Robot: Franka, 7 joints.
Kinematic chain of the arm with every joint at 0, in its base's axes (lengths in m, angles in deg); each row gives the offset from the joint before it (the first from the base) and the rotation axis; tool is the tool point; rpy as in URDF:
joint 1: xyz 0 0 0.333 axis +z
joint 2: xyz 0 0 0 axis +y
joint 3: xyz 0 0 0.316 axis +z
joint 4: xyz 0.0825 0 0 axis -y
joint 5: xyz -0.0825 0 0.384 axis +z
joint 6: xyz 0 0 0 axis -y
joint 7: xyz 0.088 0 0 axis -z
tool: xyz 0 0 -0.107 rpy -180 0 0
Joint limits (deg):
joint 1: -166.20..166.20
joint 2: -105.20..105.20
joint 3: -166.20..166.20
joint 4: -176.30..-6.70
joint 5: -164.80..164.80
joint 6: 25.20..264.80
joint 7: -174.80..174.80
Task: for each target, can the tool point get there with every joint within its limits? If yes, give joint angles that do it. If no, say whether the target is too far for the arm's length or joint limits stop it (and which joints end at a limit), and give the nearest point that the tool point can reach.
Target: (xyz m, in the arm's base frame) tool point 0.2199 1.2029 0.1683
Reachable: no: too far | nearest point 0.1529 0.8364 0.2185 | short by 0.376 m
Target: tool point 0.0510 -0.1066 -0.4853
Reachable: no: joint limits stop it (at a limit: joint 2) | nearest point 0.0663 -0.1385 -0.3447 | short by 0.145 m
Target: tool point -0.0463 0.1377 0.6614
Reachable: yes | joints 115.63 -63.79 -17.77 -135.86 -137.83 224.16 -24.13
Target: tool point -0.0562 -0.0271 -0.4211
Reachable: no: joint limits stop it (at a limit: joint 2) | nearest point -0.0878 -0.0423 -0.3272 | short by 0.100 m
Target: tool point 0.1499 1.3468 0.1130
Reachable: no: too far | nearest point 0.0937 0.8416 0.1955 | short by 0.515 m
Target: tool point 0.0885 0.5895 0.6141
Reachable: yes | joints -45.70 -17.13 108.28 -84.56 56.04 80.94 128.91
